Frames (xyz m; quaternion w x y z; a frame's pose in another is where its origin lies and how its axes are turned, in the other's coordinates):
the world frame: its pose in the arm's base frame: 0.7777 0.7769 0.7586 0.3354 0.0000 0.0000 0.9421
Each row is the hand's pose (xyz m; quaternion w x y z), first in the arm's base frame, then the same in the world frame.
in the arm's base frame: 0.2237 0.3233 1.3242 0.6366 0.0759 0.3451 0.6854
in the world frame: 0.1427 0.7016 0.5656 0.8593 0.3506 0.0442 -0.3699
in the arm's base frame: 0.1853 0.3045 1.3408 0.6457 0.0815 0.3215 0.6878
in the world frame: 0.1606 0.7405 0.5822 0.8645 0.3302 0.0310 -0.3776
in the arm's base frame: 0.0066 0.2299 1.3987 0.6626 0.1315 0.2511 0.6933
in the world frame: 0.2520 0.9112 0.6401 0.8754 0.2807 -0.0397 -0.3917
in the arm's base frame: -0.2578 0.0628 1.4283 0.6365 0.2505 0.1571 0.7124
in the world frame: 0.3513 1.2078 0.6697 0.8846 0.2320 -0.1833 -0.3607
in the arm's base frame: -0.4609 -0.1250 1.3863 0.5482 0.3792 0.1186 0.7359
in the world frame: 0.3900 1.4817 0.6277 0.8772 0.2389 -0.3175 -0.2696
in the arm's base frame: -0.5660 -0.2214 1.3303 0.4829 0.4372 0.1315 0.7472
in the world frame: 0.4105 1.6228 0.5717 0.8659 0.2705 -0.3678 -0.2043
